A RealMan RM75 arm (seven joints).
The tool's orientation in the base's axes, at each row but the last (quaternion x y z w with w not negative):
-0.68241 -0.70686 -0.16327 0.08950
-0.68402 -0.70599 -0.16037 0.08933
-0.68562 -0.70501 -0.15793 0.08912
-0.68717 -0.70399 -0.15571 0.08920
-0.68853 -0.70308 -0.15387 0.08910
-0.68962 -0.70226 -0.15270 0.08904
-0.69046 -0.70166 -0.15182 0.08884
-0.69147 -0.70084 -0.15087 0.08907
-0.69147 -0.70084 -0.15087 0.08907
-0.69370 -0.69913 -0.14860 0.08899
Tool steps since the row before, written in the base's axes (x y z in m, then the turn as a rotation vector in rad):
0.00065 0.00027 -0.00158 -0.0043 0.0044 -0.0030
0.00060 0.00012 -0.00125 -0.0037 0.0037 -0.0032
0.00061 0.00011 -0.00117 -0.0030 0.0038 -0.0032
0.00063 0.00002 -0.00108 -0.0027 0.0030 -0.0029
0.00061 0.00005 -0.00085 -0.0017 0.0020 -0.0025
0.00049 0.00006 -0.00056 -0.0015 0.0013 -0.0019
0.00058 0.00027 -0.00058 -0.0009 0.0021 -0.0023
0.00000 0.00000 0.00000 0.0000 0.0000 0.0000
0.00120 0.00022 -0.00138 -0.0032 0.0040 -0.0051
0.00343 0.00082 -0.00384 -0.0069 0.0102 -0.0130
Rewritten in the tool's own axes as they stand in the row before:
-0.00033 0.00048 0.00163 0.0033 -0.0045 0.0039
-0.00035 0.00047 0.00126 0.0025 -0.0040 0.0039
-0.00032 0.00049 0.00119 0.0026 -0.0033 0.0040
-0.00037 0.00052 0.00107 0.0019 -0.0029 0.0035
-0.00026 0.00053 0.00087 0.0011 -0.0019 0.0029
-0.00015 0.00044 0.00059 0.0006 -0.0017 0.0021
0.00004 0.00053 0.00068 0.0012 -0.0011 0.0028
0.00000 0.00000 0.00000 0.0000 0.0000 0.0000
-0.00029 0.00107 0.00147 0.0022 -0.0036 0.0059
-0.00057 0.00309 0.00416 0.0055 -0.0080 0.0150

